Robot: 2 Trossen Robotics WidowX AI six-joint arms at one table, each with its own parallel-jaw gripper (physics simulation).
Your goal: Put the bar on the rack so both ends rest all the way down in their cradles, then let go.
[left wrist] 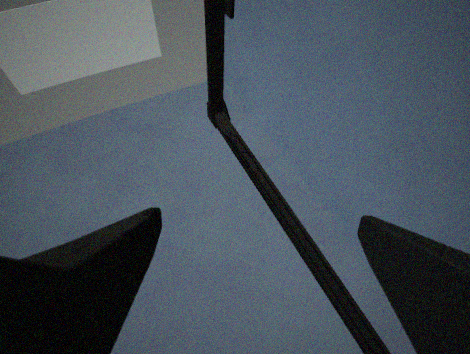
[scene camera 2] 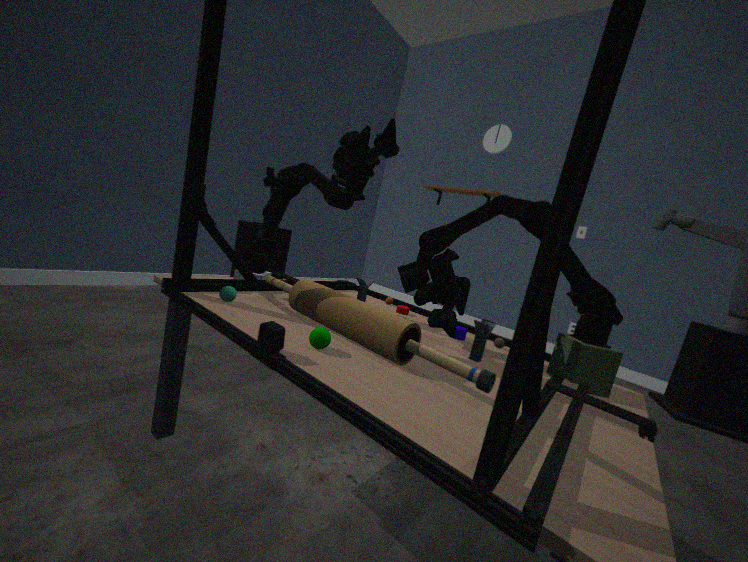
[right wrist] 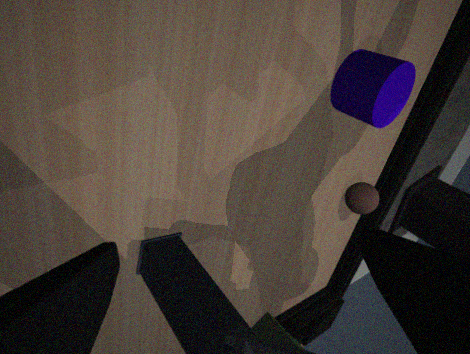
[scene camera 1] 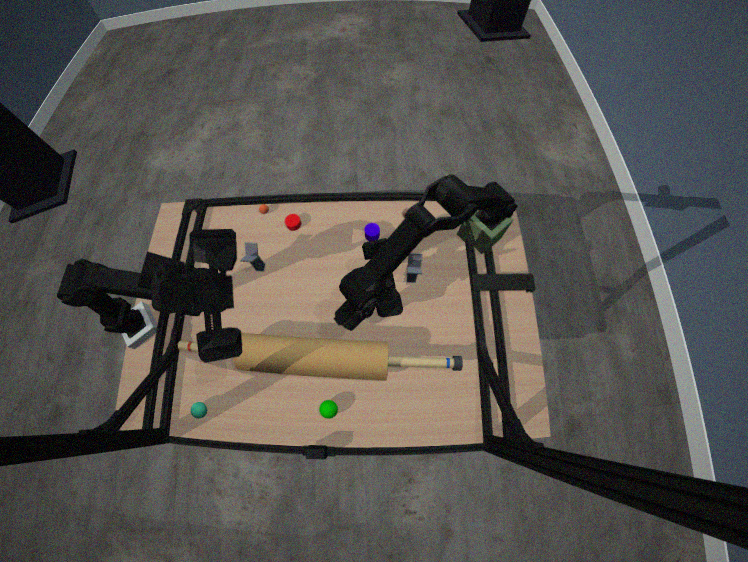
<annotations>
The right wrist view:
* right gripper
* purple cylinder: on the table
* brown ball: on the table
</annotations>
